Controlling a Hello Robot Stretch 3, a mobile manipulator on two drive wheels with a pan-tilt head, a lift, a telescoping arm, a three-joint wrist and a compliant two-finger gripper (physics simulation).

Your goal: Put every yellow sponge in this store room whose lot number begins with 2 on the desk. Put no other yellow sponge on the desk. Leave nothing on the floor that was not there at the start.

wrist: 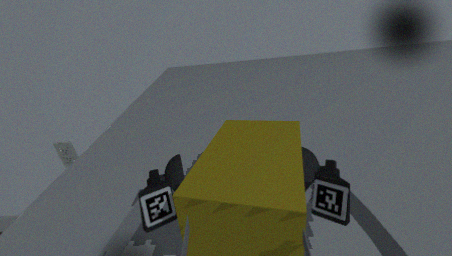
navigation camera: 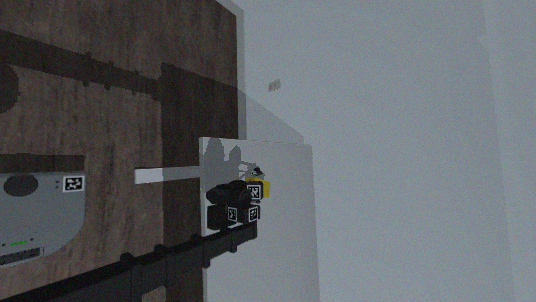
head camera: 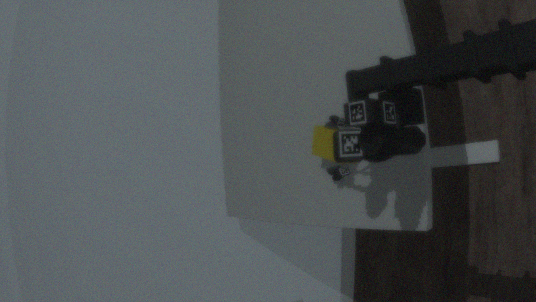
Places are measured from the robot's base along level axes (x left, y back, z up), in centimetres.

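Where they show: gripper, fingertip midpoint: [head camera: 331, 148]; robot's base, link origin: [navigation camera: 22, 184].
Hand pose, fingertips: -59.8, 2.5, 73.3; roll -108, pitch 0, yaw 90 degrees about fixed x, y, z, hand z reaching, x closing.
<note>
Each offset is from my fingertips to the top centre of the thing, as dx, dy, dz. Level surfaces: height alone.
A yellow sponge @(+2.7, +0.8, +4.0) [head camera: 323, 142] [navigation camera: 266, 189] [wrist: 245, 150] sits between the two fingers of my gripper [head camera: 336, 146] [navigation camera: 257, 187] [wrist: 240, 169], which is shut on it. The pale desk @(dz -1.3) [head camera: 280, 100] [navigation camera: 287, 250] [wrist: 375, 100] lies below them. The shadow of the wrist and fingers falls on the desk close beside them, so the gripper is low over it. Whether the sponge's underside touches the desk cannot be told. The wrist body hides part of the sponge in the head and navigation views. No lot number can be read on its visible faces.
A pale wall [head camera: 110, 150] [navigation camera: 410, 150] stands along the desk's far side, with a wall socket @(-58.0, -68.2, -27.6) [navigation camera: 274, 85] [wrist: 65, 152]. My dark arm [head camera: 465, 55] [navigation camera: 150, 265] reaches over the desk edge. A white strip [head camera: 483, 152] [navigation camera: 150, 175] lies beside the desk above brown floor @(dz -73.3) [navigation camera: 120, 30]. My grey base [navigation camera: 45, 220] shows at left.
</note>
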